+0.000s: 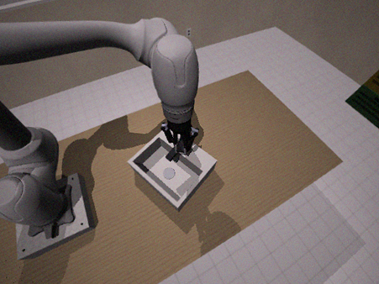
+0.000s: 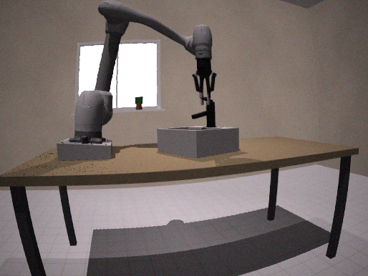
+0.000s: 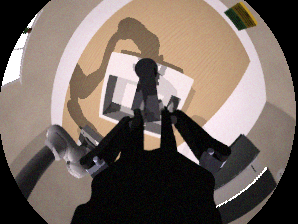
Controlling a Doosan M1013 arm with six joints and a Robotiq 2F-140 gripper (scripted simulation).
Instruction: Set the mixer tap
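Now: hand 50 mm to the right of the black mixer tap, 50 mm above it and 30 mm short of it. Round my hand: sink basin: 240 mm below, 60 mm behind, 20 mm to the left.
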